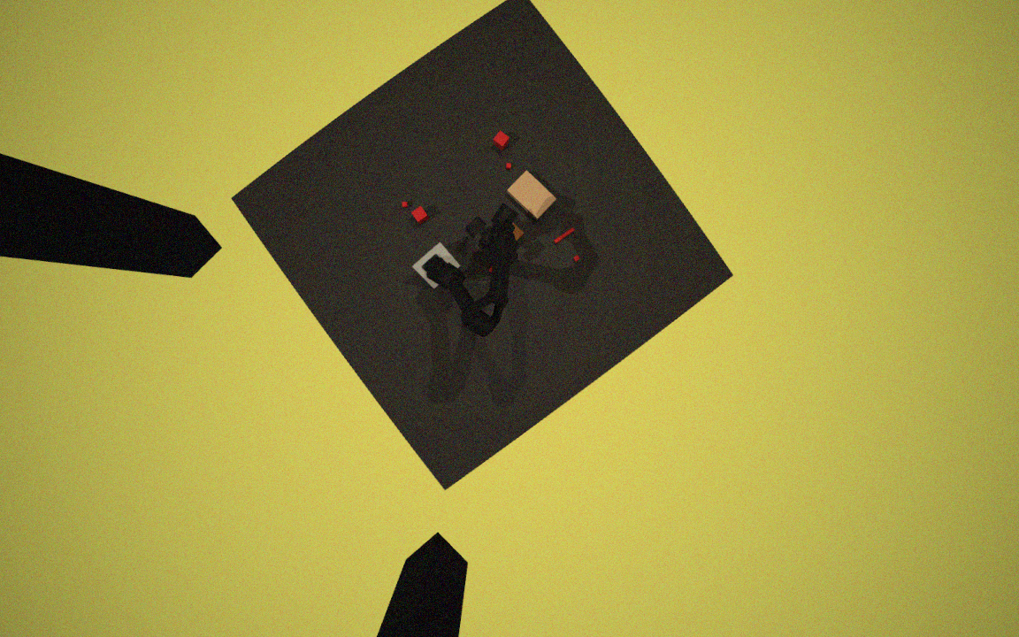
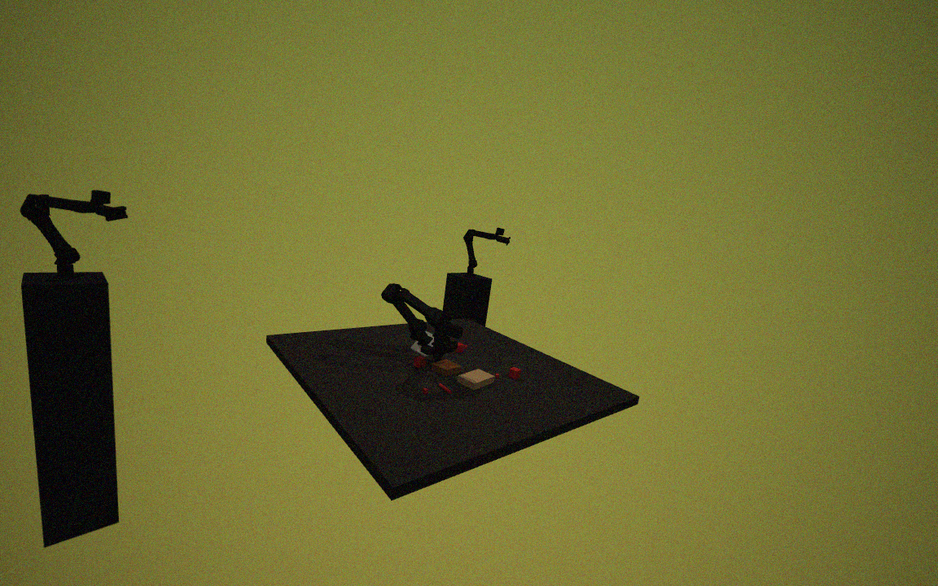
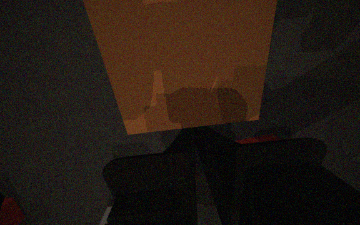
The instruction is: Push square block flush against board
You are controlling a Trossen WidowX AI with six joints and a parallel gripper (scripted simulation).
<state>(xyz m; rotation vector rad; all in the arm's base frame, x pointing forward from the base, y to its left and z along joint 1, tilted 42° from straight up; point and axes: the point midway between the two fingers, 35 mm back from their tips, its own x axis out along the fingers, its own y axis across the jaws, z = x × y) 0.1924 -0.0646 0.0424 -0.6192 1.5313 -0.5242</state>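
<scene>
The square block lies 6 cm ahead of my gripper tip, 1 cm to the left of it and 1 cm above it. From my gripper tip the other things lie so: tan block 22 cm ahead, 4 cm to the left, 1 cm above; then thin red stick 21 cm ahead, 14 cm to the right.
</scene>
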